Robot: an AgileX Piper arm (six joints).
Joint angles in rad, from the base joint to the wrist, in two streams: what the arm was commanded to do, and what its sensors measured. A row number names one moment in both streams.
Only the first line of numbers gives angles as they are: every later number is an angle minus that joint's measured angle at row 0.
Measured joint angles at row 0:
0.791 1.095 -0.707 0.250 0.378 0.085
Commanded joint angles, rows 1 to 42:
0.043 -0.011 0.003 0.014 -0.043 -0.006
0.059 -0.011 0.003 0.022 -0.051 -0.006
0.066 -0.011 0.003 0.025 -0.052 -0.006
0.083 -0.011 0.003 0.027 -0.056 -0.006
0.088 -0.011 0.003 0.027 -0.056 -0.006
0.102 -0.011 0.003 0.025 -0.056 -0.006
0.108 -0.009 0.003 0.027 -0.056 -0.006
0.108 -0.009 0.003 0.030 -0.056 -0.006
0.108 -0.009 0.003 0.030 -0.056 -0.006
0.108 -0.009 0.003 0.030 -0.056 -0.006
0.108 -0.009 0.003 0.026 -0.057 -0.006
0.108 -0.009 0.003 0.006 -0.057 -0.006
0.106 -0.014 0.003 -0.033 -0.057 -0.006
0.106 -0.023 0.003 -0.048 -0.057 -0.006
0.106 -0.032 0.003 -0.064 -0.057 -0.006
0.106 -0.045 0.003 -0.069 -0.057 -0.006
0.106 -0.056 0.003 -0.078 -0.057 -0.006
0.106 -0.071 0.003 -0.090 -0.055 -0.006
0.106 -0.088 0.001 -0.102 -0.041 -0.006
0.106 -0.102 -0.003 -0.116 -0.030 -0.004
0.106 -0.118 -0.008 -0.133 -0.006 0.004
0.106 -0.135 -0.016 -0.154 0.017 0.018
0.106 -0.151 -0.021 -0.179 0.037 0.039
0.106 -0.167 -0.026 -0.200 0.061 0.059
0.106 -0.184 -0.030 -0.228 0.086 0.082
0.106 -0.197 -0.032 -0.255 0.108 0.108
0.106 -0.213 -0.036 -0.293 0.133 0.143
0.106 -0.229 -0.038 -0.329 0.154 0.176
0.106 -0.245 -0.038 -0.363 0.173 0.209
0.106 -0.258 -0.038 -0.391 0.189 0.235
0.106 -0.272 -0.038 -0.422 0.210 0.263
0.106 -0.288 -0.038 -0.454 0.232 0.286
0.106 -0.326 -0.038 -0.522 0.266 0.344
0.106 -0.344 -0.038 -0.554 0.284 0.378
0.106 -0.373 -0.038 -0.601 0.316 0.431
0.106 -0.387 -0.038 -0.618 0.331 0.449
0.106 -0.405 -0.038 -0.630 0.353 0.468
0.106 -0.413 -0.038 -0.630 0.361 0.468
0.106 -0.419 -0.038 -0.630 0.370 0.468
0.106 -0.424 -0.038 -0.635 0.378 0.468
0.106 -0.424 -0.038 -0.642 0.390 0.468
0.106 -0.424 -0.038 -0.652 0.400 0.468
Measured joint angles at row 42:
0.105 -0.417 -0.032 -0.620 0.374 0.464
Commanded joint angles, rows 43 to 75:
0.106 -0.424 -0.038 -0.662 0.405 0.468
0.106 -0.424 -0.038 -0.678 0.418 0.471
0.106 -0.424 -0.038 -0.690 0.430 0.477
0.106 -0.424 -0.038 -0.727 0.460 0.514
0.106 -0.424 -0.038 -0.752 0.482 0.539
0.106 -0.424 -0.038 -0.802 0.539 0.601
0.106 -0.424 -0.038 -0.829 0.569 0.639
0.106 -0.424 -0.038 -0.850 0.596 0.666
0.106 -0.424 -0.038 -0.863 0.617 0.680
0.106 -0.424 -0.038 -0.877 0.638 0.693
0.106 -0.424 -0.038 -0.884 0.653 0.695
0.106 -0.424 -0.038 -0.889 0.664 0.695
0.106 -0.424 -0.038 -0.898 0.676 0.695
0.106 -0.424 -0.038 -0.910 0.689 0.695
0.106 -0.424 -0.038 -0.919 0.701 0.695
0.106 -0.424 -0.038 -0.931 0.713 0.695
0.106 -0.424 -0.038 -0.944 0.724 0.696
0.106 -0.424 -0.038 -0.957 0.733 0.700
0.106 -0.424 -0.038 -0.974 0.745 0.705
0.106 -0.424 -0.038 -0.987 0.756 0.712
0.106 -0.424 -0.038 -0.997 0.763 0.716
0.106 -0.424 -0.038 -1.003 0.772 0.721
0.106 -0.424 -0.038 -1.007 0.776 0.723
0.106 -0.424 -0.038 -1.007 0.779 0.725
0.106 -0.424 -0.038 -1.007 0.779 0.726
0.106 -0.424 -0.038 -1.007 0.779 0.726
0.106 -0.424 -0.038 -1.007 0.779 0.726
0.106 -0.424 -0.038 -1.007 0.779 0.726
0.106 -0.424 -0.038 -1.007 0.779 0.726
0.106 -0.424 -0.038 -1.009 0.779 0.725
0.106 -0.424 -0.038 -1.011 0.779 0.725
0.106 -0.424 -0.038 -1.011 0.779 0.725
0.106 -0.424 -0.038 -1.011 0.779 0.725
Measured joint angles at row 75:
0.105 -0.419 -0.032 -0.994 0.776 0.722
